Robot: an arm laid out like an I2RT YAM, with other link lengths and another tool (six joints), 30 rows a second.
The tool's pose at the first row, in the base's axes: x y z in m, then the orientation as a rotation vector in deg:
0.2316, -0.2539, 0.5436, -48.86, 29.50, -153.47
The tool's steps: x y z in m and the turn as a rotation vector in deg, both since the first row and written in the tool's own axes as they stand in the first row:
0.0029, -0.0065, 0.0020, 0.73, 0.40, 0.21
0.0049, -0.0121, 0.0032, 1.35, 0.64, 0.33
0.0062, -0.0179, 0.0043, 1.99, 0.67, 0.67
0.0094, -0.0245, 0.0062, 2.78, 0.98, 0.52
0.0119, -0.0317, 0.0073, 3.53, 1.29, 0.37
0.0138, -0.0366, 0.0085, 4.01, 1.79, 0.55
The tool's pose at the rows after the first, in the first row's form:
0.2295, -0.2496, 0.5493, -48.04, 28.65, -153.53
0.2278, -0.2456, 0.5535, -47.50, 27.88, -153.57
0.2265, -0.2412, 0.5574, -47.12, 27.11, -153.29
0.2241, -0.2369, 0.5632, -46.57, 26.05, -153.60
0.2216, -0.2317, 0.5682, -46.03, 25.04, -153.90
0.2201, -0.2283, 0.5721, -45.17, 24.54, -154.01

